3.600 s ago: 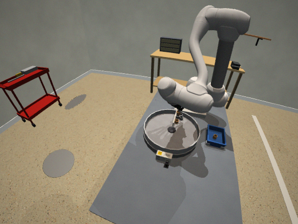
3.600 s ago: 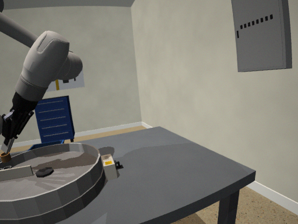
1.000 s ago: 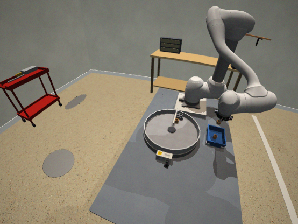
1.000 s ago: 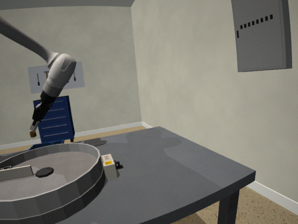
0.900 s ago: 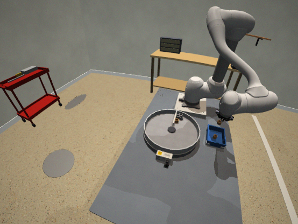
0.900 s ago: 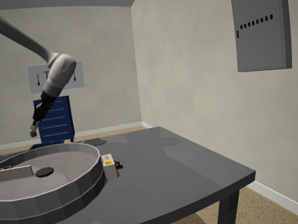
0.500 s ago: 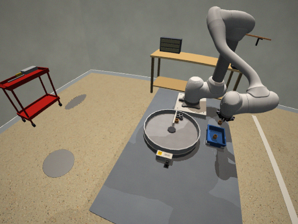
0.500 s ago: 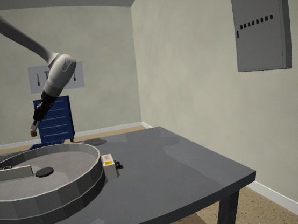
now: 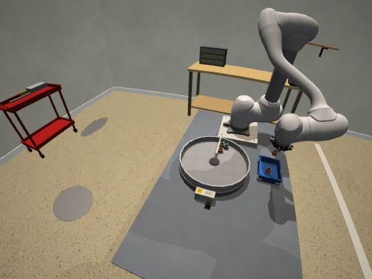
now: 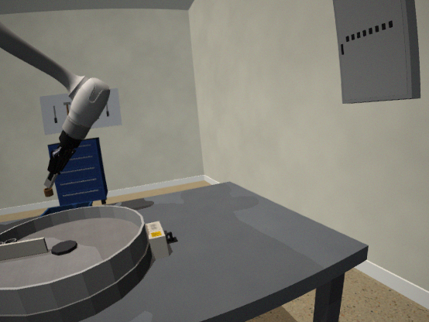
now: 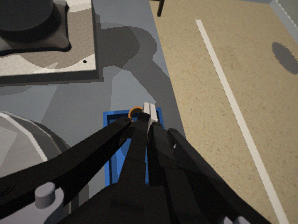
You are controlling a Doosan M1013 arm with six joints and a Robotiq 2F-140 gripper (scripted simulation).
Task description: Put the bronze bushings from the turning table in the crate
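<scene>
The blue crate is 30 mm ahead of my hand, 10 mm to the right of it and 150 mm below it. Also, from my hand: round grey turning table: 90 mm ahead, 370 mm to the right, 120 mm below.
</scene>
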